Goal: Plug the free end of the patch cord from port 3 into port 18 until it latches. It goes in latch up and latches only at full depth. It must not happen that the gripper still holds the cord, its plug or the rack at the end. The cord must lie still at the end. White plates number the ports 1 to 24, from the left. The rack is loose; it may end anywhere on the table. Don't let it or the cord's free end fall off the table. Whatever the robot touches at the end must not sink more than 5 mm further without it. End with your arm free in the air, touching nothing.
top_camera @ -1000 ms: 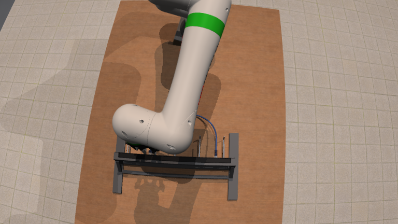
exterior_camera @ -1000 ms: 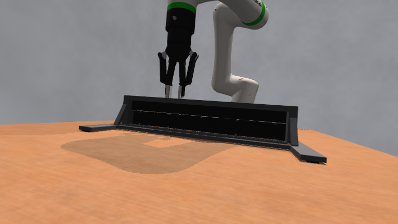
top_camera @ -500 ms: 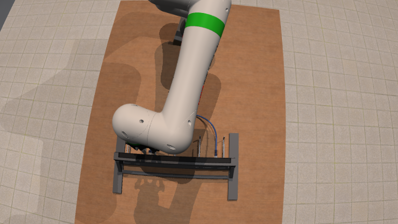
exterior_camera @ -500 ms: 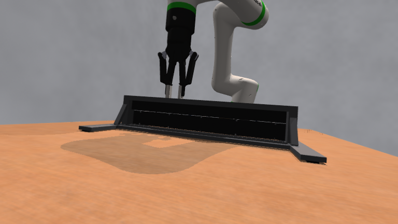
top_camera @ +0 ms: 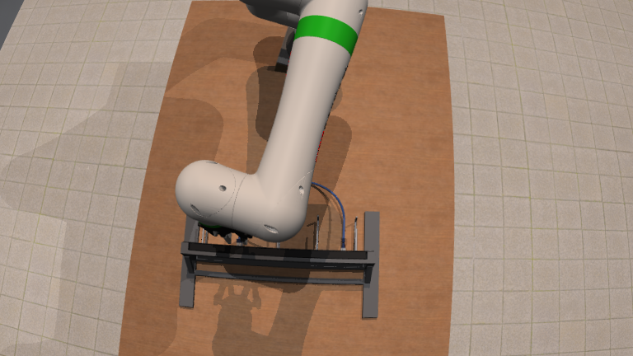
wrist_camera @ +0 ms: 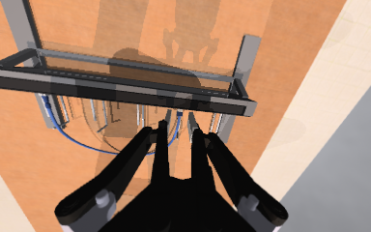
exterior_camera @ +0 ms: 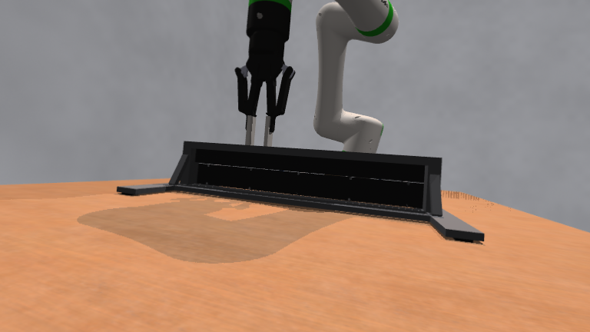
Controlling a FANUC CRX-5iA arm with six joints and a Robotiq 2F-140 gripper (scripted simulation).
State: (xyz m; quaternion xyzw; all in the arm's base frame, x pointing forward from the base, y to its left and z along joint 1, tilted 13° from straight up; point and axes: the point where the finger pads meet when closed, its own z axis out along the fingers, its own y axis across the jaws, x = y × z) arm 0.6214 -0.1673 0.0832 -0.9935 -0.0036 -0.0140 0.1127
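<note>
Right now the grey cord plug is 5 cm below my hand and 1 cm ahead of it.
</note>
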